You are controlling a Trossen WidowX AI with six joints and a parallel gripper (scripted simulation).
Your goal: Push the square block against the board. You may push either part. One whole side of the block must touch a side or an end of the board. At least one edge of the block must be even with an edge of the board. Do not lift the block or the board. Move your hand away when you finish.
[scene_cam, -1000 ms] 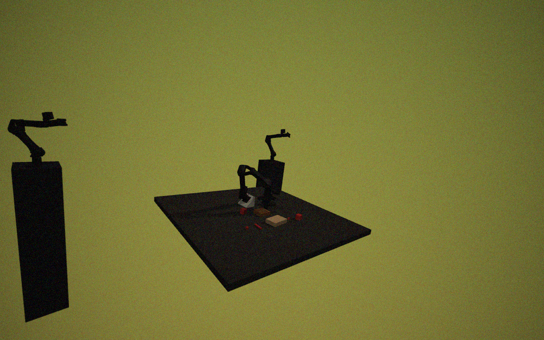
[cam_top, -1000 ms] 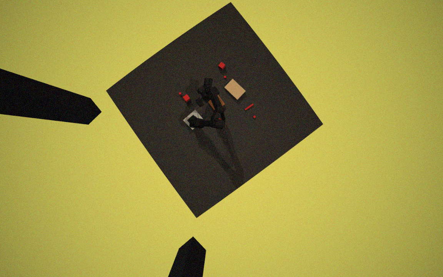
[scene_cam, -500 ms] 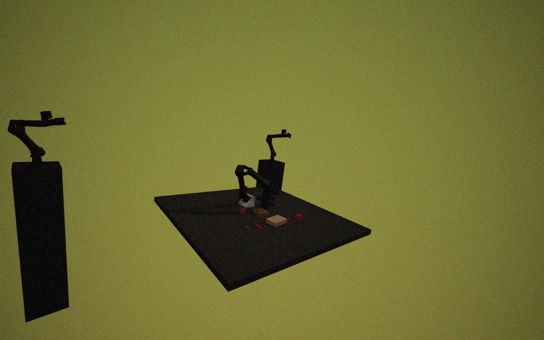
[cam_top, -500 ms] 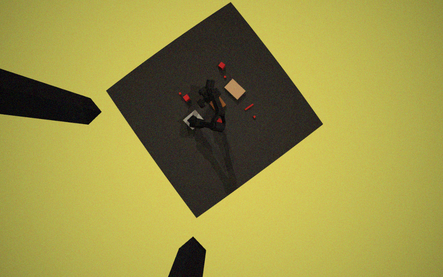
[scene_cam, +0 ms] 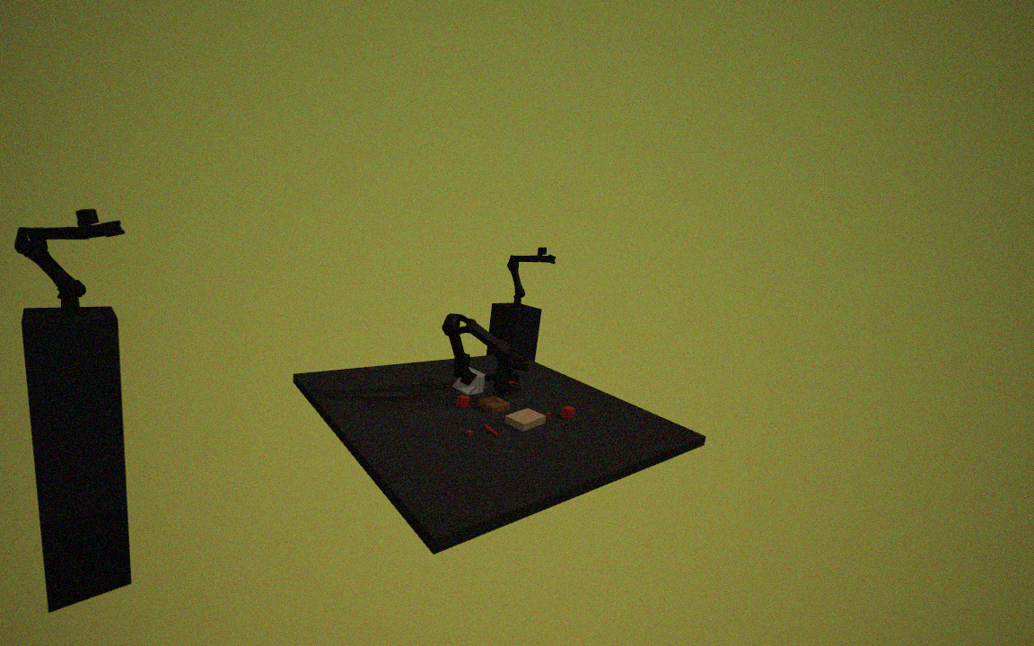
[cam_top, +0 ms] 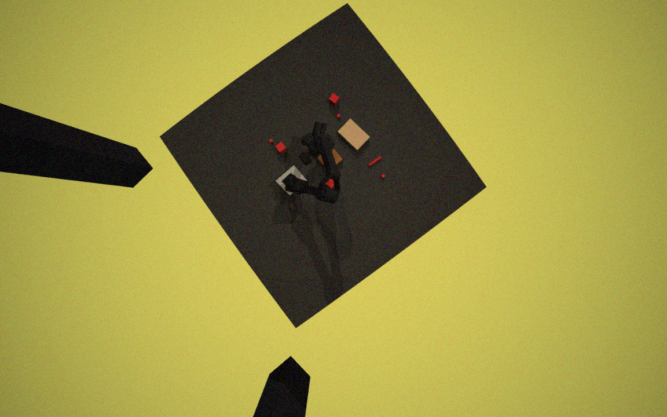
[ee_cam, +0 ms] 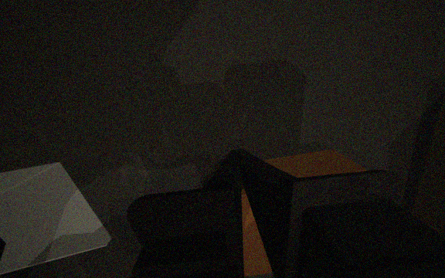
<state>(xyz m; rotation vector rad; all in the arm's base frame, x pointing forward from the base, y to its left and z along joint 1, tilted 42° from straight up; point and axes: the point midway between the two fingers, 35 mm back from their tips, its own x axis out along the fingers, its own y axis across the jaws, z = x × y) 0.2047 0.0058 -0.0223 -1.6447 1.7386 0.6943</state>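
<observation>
My gripper tip is now 3 cm short of the square block, 6 cm to the left of it and 1 cm below it. Round my gripper tip: tan block (21 cm ahead, 5 cm to the right, 1 cm above); thin red stick (20 cm ahead, 23 cm to the right).
</observation>
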